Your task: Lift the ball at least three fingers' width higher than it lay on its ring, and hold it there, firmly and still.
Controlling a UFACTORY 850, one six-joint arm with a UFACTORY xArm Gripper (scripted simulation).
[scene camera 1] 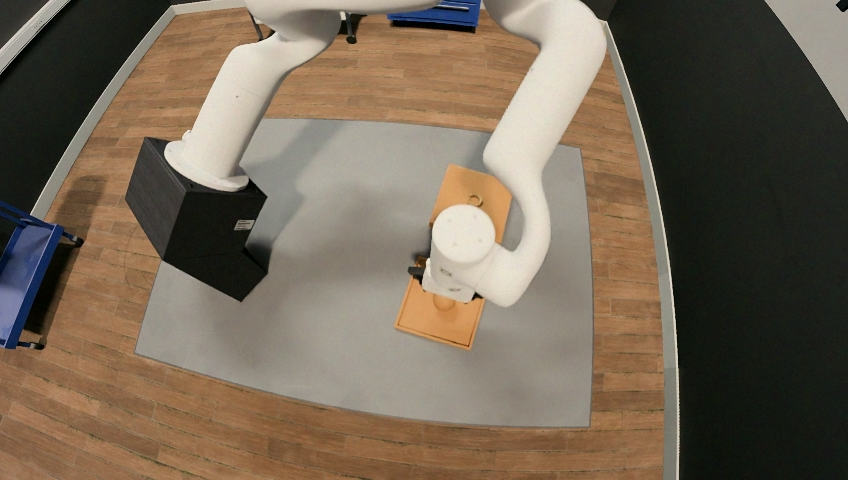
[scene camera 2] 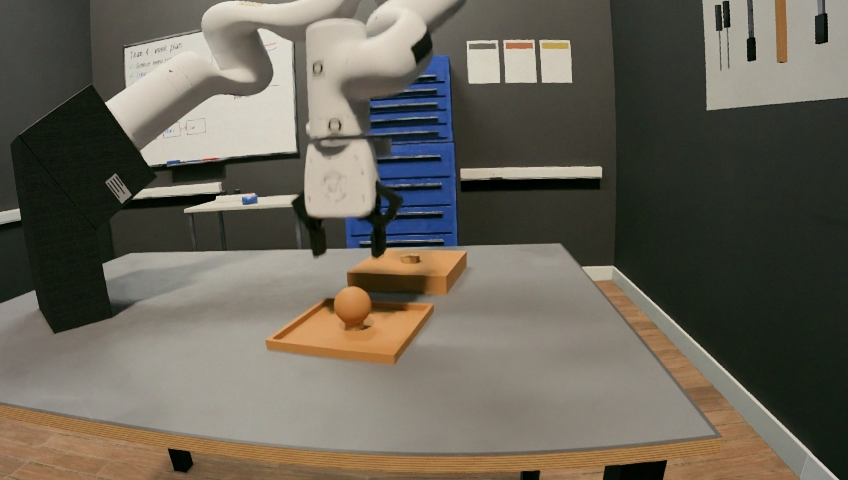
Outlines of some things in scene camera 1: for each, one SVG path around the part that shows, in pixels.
My gripper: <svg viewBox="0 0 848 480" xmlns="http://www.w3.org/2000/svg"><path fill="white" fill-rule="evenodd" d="M408 268L407 273L419 282L424 293L427 291L438 296L463 302L464 305L474 301L474 299L483 299L483 297L469 288L458 292L450 292L439 288L430 276L429 267L426 269Z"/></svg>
An orange tray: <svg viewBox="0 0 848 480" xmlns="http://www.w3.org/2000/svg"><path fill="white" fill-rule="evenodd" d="M411 276L395 327L431 340L470 350L485 299L474 299L474 302L468 302L467 305L456 301L455 306L450 311L443 312L434 306L434 294L423 293L419 282L413 280L413 276ZM418 256L415 267L426 269L428 258Z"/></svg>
An orange block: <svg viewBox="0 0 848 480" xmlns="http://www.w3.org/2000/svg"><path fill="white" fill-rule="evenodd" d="M449 164L429 221L430 228L433 228L436 219L447 209L455 206L470 206L481 211L490 220L494 229L494 243L499 246L502 240L511 196L491 175Z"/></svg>
